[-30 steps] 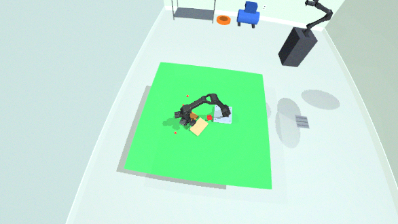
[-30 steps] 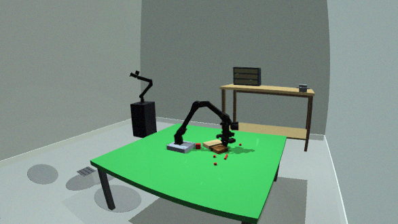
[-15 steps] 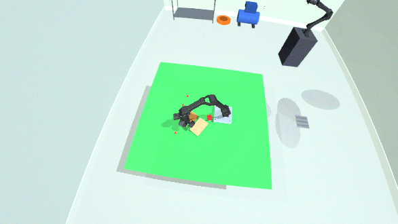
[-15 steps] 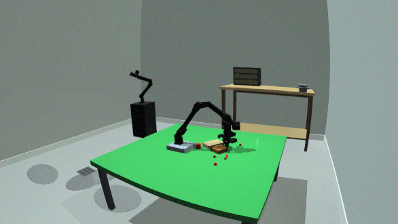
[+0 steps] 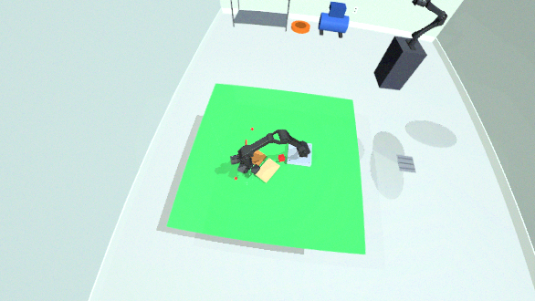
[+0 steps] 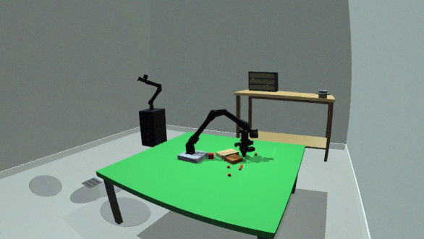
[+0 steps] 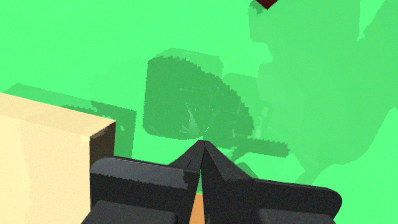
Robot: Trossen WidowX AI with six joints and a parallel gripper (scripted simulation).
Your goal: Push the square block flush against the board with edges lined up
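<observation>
Right now the square block is 60 mm behind my gripper tip, 90 mm to the right of it and 10 mm above it. The rest, counted from my gripper tip: red cube: 240 mm behind, 90 mm to the right, 10 mm above; board: 140 mm behind, 10 mm to the left, 10 mm above.
</observation>
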